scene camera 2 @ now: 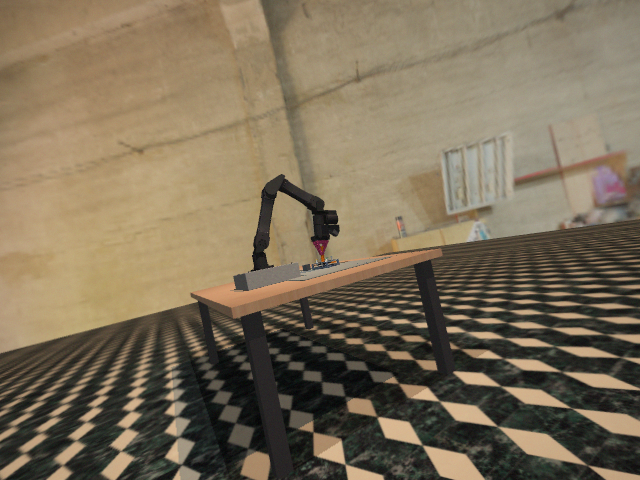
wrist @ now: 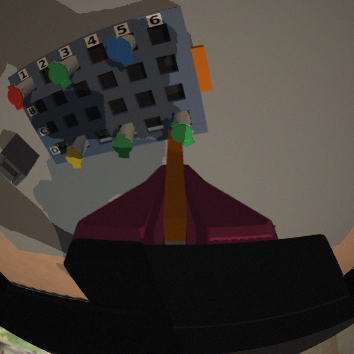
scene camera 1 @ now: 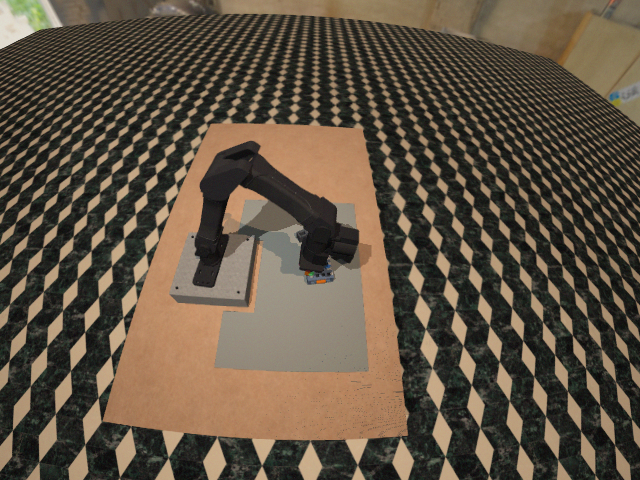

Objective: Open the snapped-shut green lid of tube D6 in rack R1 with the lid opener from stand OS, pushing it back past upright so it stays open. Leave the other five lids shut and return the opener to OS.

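Places are measured from the arm's base along level axes (x ahead, y right, z down), in centimetres.
Where they show: gripper, fingertip midpoint: point(scene camera 2: 321, 255) point(wrist: 174, 173) point(scene camera 1: 307, 269); arm's base at its link origin: point(scene camera 2: 261, 269) point(scene camera 1: 211, 259).
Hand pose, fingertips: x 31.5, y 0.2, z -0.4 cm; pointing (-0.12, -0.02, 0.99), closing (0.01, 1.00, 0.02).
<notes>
Each offset is from my fingertips to the top centre of the thing. "*": to the spot under its first point. Level surfaces: height alone.
Rack R1 @[dy -4.6, dx +3.2, dz +1.9 cm] point(scene camera 1: 330, 278) point(wrist: 196, 107) is blue-grey with lettered rows and numbered columns. The green lid of tube D6 @[dy +0.4, dx +1.4, dz +1.9 cm] point(wrist: 182, 134) is at its near right corner in the wrist view and looks shut. My gripper point(scene camera 2: 321, 252) point(wrist: 174, 173), with magenta fingers, is shut on the orange lid opener @[dy +0.0, dx +0.6, dz -4.6 cm] point(wrist: 175, 200) and points down. The opener's tip overlaps the left edge of the D6 lid; whether it sits under the lid cannot be told. The other lids look shut: red @[dy -10.4, dx +4.7, dz +1.9 cm] point(wrist: 15, 96), green @[dy -6.6, dx +5.6, dz +1.9 cm] point(wrist: 59, 74), blue @[dy -2.9, dx +6.6, dz +1.9 cm] point(wrist: 120, 50), yellow @[dy -7.1, dx -0.5, dz +1.9 cm] point(wrist: 74, 156) and green at D4 @[dy -3.4, dx +0.5, dz +1.9 cm] point(wrist: 122, 145).
Stand OS @[dy -16.4, dx -3.2, dz +3.6 cm] point(scene camera 1: 301, 234) point(wrist: 21, 152), a dark block, stands left of the rack in the wrist view. An orange tab @[* dy +1.6, dx +4.8, dz +4.4 cm] point(wrist: 202, 68) is on the rack's right side. The grey mat @[dz +6.8 cm] point(scene camera 1: 310, 330) lies on the wooden table @[dz +7.1 cm] point(scene camera 1: 170, 392). The arm's grey base block point(scene camera 1: 227, 279) stands beside the mat.
</notes>
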